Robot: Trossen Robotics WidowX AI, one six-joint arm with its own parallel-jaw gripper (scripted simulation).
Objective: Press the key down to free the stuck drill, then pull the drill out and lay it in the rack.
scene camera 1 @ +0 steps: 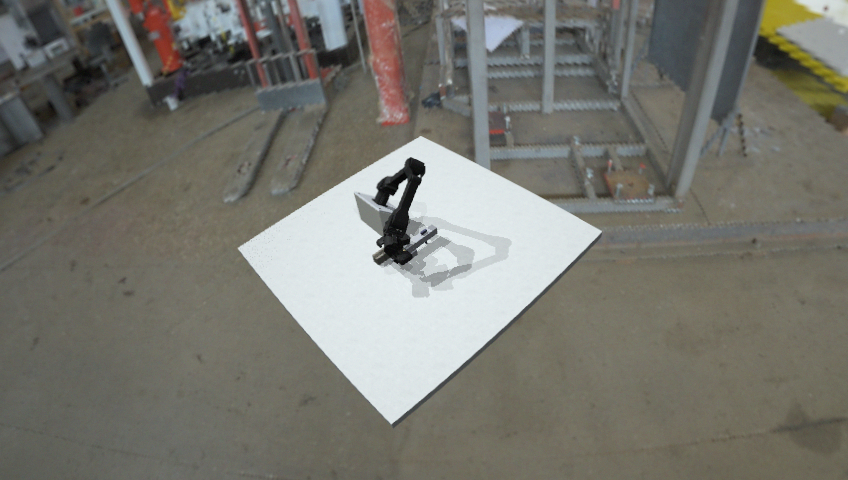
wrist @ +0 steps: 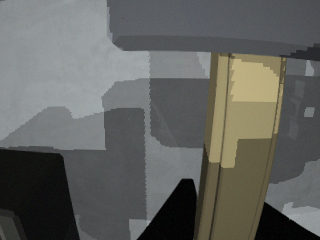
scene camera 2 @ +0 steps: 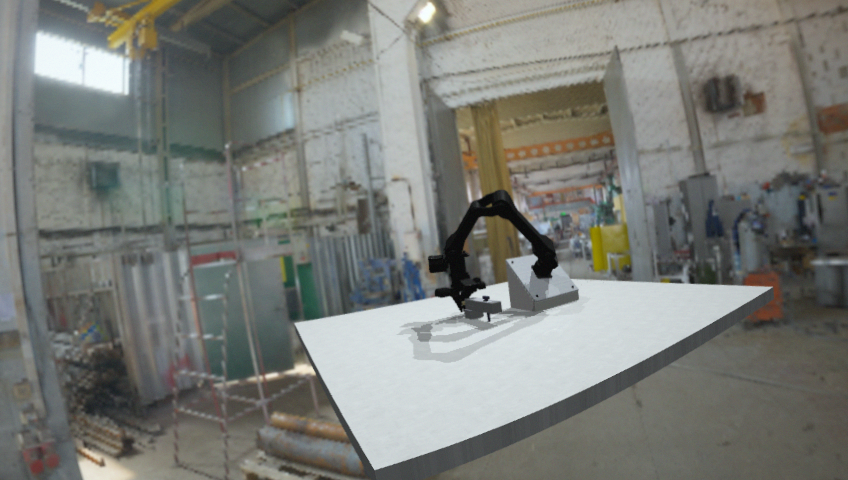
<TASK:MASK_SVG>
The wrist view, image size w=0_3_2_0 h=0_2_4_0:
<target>gripper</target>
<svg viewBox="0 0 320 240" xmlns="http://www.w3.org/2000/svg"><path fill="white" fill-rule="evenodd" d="M264 203L260 223L257 225L255 240L320 240L320 237L315 235L315 233L309 232L308 229L296 224L296 221L288 219L287 216L284 216L284 213L276 211L276 208L272 208L272 205ZM192 179L181 179L179 181L179 184L173 188L171 195L169 195L169 199L165 201L163 207L156 213L151 223L147 225L147 229L136 240L193 240L193 237L195 237L197 192Z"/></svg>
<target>drill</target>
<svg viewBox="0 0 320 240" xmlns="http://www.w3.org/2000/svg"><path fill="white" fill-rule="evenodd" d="M211 52L211 75L209 75L207 117L205 117L203 160L201 160L199 199L196 201L195 237L193 237L193 240L255 240L257 225L260 223L261 211L263 211L265 197L267 197L269 176L271 176L273 160L275 160L277 139L279 139L287 57Z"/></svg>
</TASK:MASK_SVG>
